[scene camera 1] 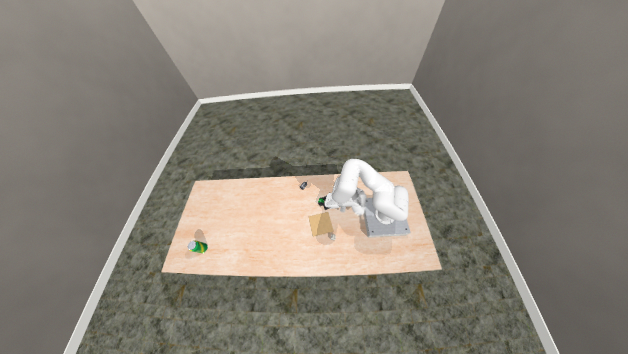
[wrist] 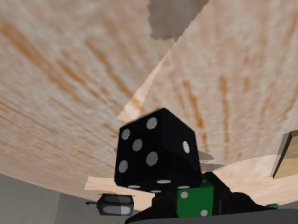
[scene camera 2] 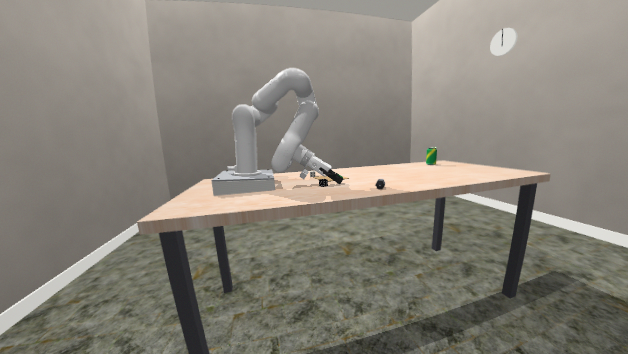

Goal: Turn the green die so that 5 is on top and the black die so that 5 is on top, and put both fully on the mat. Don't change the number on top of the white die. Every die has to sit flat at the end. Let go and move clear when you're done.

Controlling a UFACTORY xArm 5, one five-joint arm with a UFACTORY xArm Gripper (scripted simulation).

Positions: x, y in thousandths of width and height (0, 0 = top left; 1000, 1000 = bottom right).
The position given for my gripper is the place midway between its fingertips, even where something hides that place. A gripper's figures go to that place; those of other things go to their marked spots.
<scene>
My gripper (wrist: 626, 837): 0.17 m from the lens. A green die (wrist: 676, 882): 0.14 m from the lens. A black die (wrist: 529, 685): 0.06 m from the lens. The marked spots on the green die and the black die are 0.08 m apart.
</scene>
